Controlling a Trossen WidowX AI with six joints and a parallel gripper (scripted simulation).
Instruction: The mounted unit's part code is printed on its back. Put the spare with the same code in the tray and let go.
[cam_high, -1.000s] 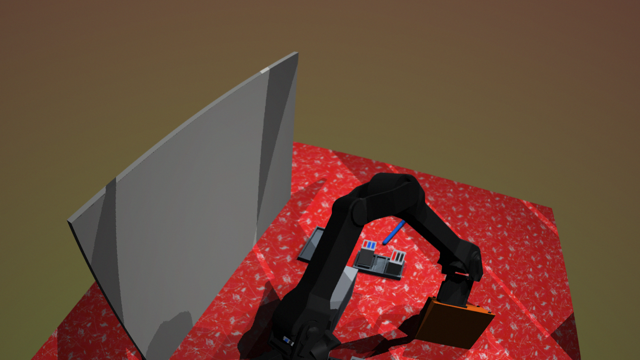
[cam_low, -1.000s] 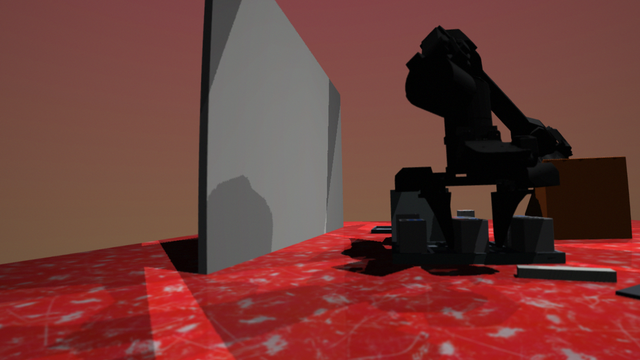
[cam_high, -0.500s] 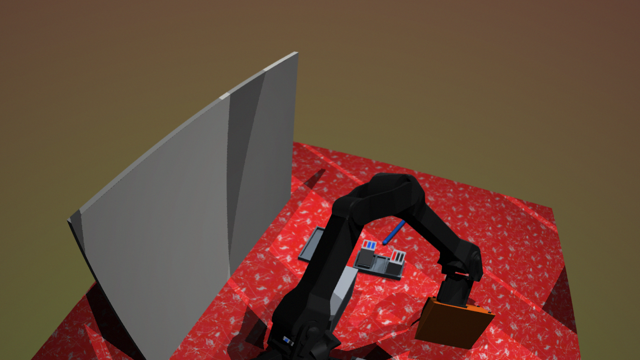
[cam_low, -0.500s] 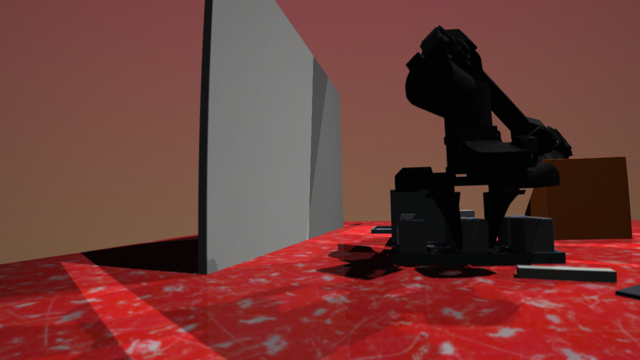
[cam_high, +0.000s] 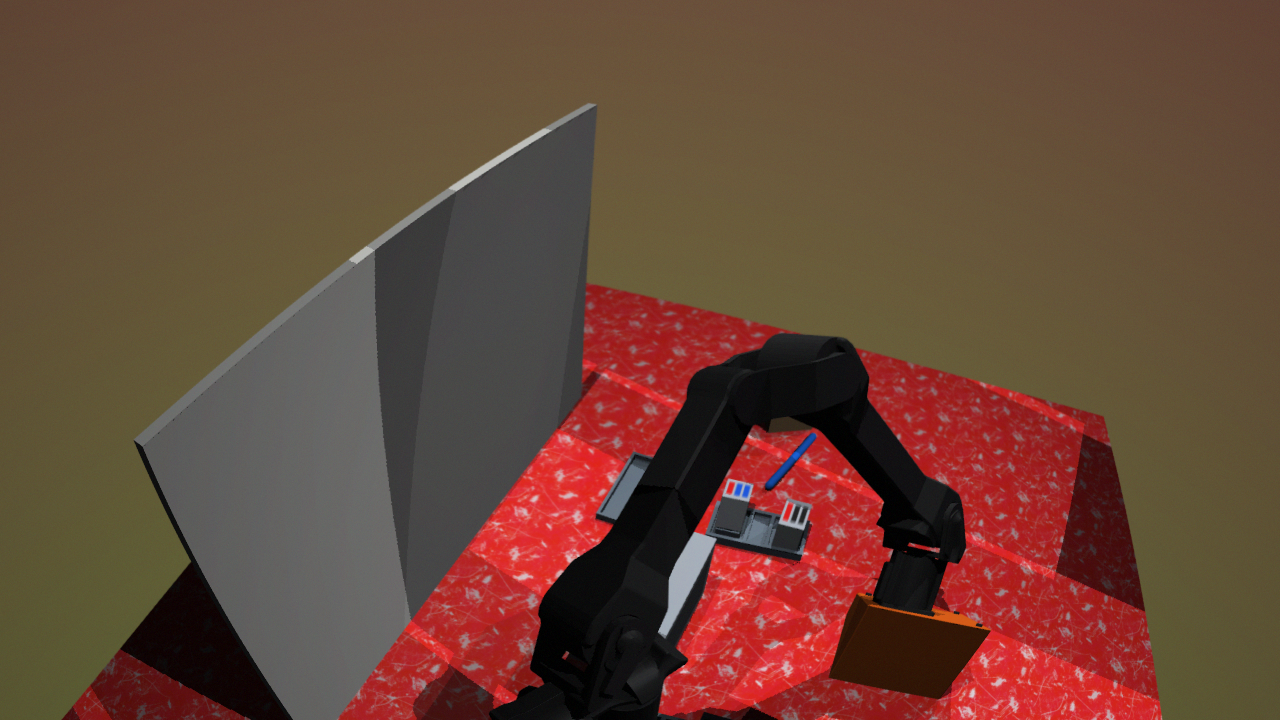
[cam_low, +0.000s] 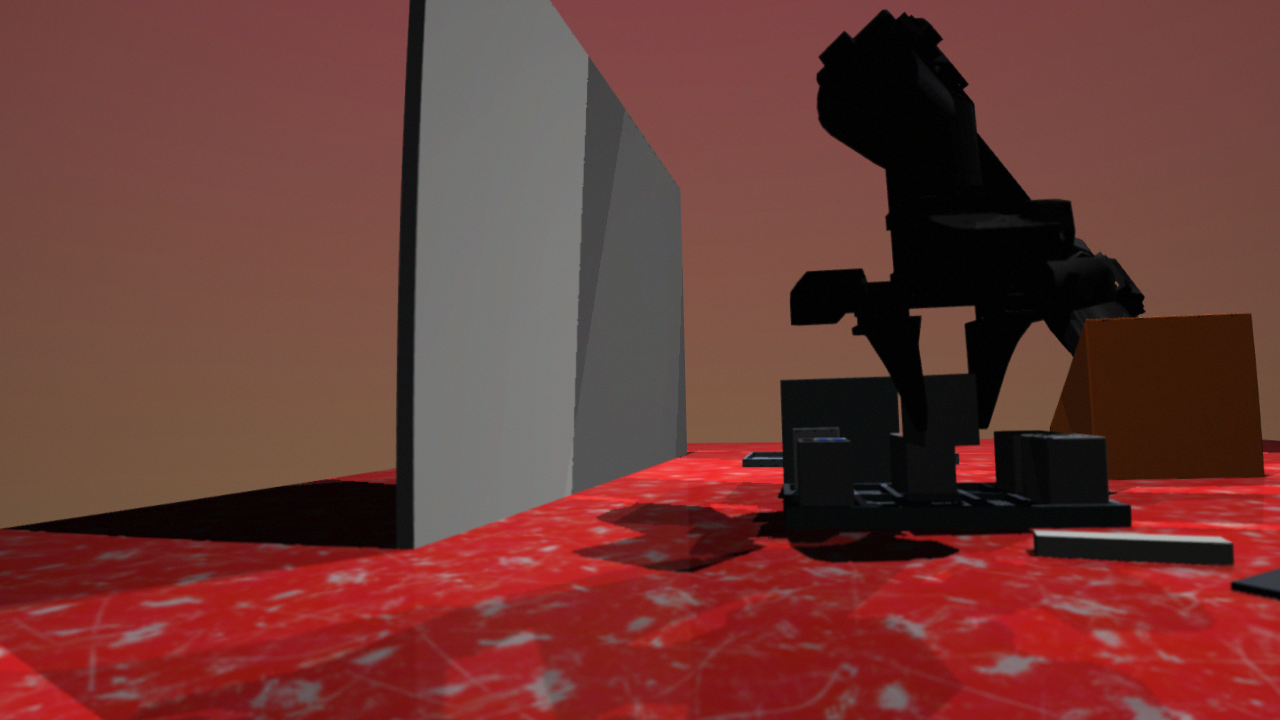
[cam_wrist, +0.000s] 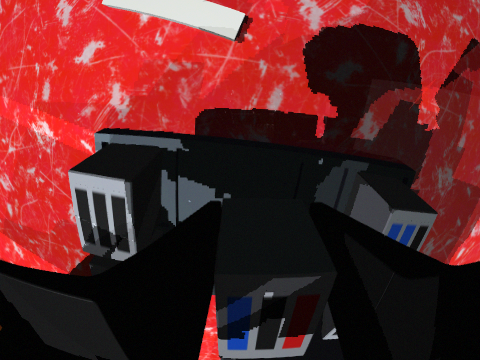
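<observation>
The tray lies 100 mm ahead of my gripper tip, 440 mm to the right of it and 50 mm below it. Round my gripper tip: grey panel: 290 mm ahead, 250 mm to the right, 170 mm above; dark grey spare: 20 mm to the right, 20 mm above; blue pen: 70 mm behind, 570 mm to the right, 50 mm below.
</observation>
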